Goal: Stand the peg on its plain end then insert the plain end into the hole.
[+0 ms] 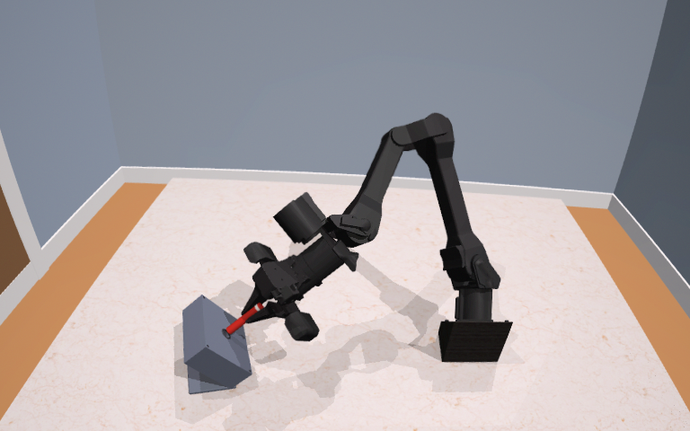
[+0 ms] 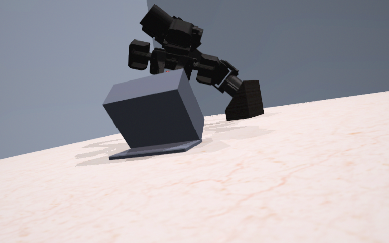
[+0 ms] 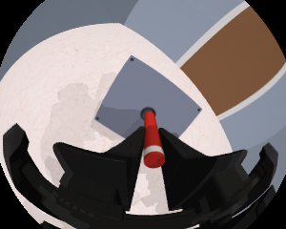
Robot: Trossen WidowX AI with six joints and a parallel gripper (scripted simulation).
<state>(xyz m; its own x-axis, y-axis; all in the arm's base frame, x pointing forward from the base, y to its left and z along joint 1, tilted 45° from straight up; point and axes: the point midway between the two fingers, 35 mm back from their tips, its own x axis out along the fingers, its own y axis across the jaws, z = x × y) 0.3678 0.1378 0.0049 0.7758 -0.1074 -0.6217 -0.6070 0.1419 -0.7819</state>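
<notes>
My gripper tip is 5 cm short of the grey sloped panel, 5 cm above it and 3 cm to the right of it. Also, from my gripper tip: red peg (1 cm to the right, 1 cm behind, 1 cm above); then grey foot plate (11 cm below, 7 cm ahead, 4 cm to the left).
</notes>
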